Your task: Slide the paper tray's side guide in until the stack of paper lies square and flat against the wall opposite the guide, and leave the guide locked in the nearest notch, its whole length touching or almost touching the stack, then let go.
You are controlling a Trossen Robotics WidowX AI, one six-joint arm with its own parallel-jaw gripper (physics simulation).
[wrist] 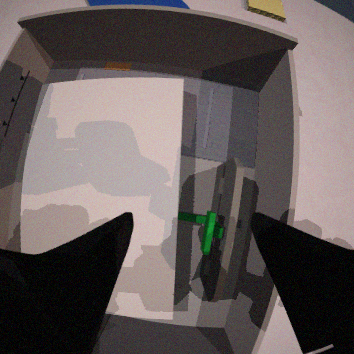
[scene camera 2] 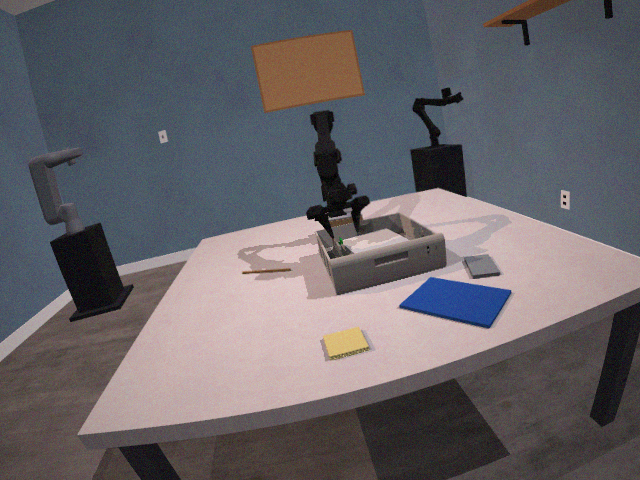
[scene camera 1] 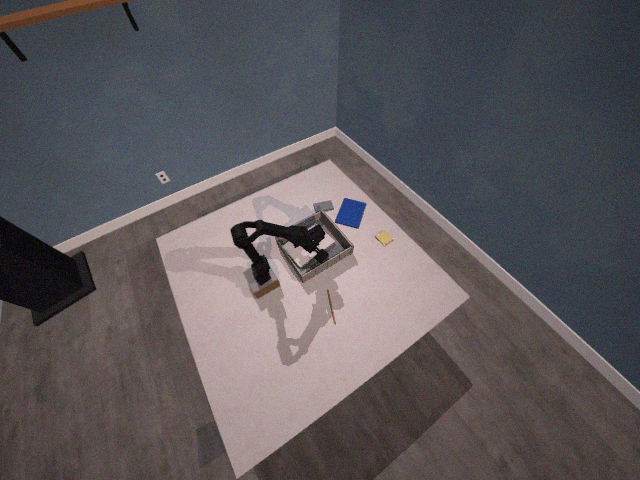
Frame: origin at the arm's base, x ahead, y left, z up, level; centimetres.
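Seen in the pictures: gripper, fingertip midpoint: [wrist: 192,219] [scene camera 2: 345,235] [scene camera 1: 317,251]; arm's base, link origin: [scene camera 2: 336,214] [scene camera 1: 262,277].
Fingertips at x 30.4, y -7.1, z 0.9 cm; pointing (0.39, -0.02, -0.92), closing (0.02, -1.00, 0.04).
Observation:
Offsets run from my fingertips to a thing's top centre.
The grey paper tray {dx +3.1, dy +7.1, dz +0.4 cm} [scene camera 1: 328,266] [scene camera 2: 356,274] [wrist: 295,125] stands on the table. The white paper stack {dx +1.3, dy +9.5, dz -5.1 cm} [scene camera 2: 379,238] [wrist: 150,105] lies flat in it, its left edge close to the marked left wall [wrist: 20,95] in the wrist view; shadow hides whether they touch. The side guide {dx -1.3, dy -2.0, dz -1.0 cm} [wrist: 234,210] stands upright right of the stack, with a visible gap between them. Its green lever {dx -1.1, dy -1.0, dz -1.1 cm} [scene camera 2: 340,241] [wrist: 209,232] is in that gap. My gripper [scene camera 2: 346,238] [wrist: 192,219] is open and empty. In the wrist view its left finger is over the stack, its right finger beyond the guide. The guide's notch is not visible.
A blue folder {dx +37.8, dy +11.3, dz -8.4 cm} [scene camera 1: 351,212] [scene camera 2: 455,301], a grey block {dx +28.2, dy +26.8, dz -8.2 cm} [scene camera 1: 323,206] [scene camera 2: 481,266] and a yellow pad {dx +38.6, dy -15.5, dz -8.1 cm} [scene camera 1: 384,237] [scene camera 2: 345,342] lie near the tray. A brown stick {dx -12.6, dy -24.9, dz -8.5 cm} [scene camera 1: 331,307] [scene camera 2: 266,270] lies off another side. The tray's raised walls surround the fingers' working area.

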